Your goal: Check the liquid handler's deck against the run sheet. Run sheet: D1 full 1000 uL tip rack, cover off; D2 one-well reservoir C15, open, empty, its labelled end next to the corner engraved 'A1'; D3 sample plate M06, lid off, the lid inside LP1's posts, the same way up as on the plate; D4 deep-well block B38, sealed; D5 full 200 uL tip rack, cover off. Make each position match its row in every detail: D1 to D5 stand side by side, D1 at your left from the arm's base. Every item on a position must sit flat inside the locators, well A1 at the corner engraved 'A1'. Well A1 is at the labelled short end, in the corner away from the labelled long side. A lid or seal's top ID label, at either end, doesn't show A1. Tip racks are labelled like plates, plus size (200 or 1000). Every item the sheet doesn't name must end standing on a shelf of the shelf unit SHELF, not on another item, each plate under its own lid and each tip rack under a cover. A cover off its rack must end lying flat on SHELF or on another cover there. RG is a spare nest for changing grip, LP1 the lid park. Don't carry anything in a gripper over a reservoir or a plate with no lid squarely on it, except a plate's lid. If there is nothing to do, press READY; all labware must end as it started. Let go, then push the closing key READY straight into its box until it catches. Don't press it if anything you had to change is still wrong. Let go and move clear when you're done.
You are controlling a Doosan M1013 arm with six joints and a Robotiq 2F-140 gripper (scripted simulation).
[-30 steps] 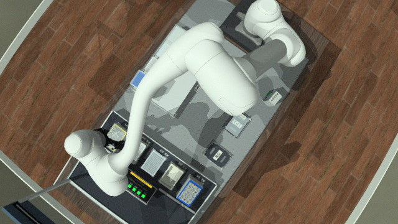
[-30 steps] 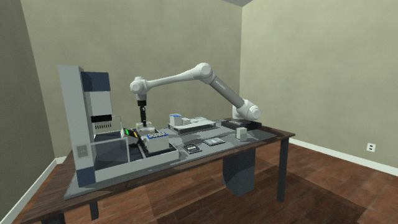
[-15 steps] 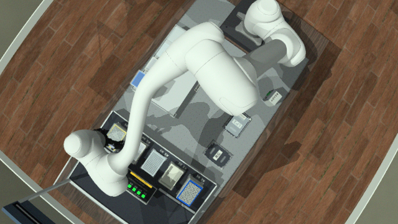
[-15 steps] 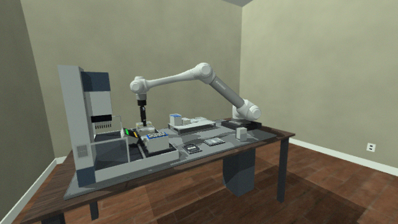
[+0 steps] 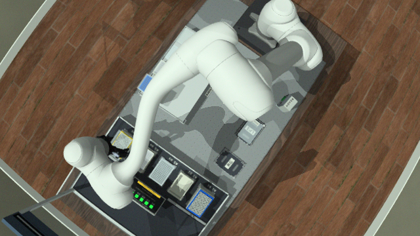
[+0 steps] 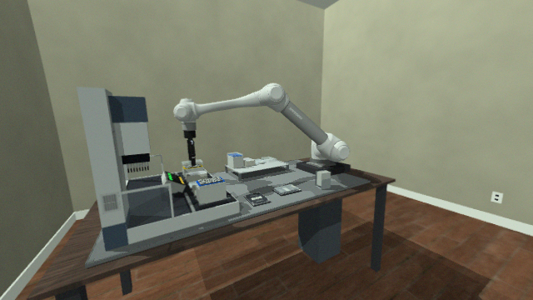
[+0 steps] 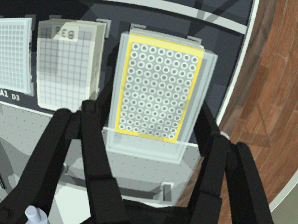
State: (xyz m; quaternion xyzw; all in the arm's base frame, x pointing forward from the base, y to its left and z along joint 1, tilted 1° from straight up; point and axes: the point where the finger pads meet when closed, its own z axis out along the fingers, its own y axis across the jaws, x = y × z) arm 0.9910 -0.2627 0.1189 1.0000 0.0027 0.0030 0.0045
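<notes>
Right now the yellow-rimmed tip rack is 60 mm below my hand, 10 mm to the right of it and 10 mm behind it. Also, from my hand: well plate 250 mm to the left, 90 mm below; cream reservoir 370 mm to the left, 90 mm below; pale deep-well block 120 mm to the left, 80 mm below.
</notes>
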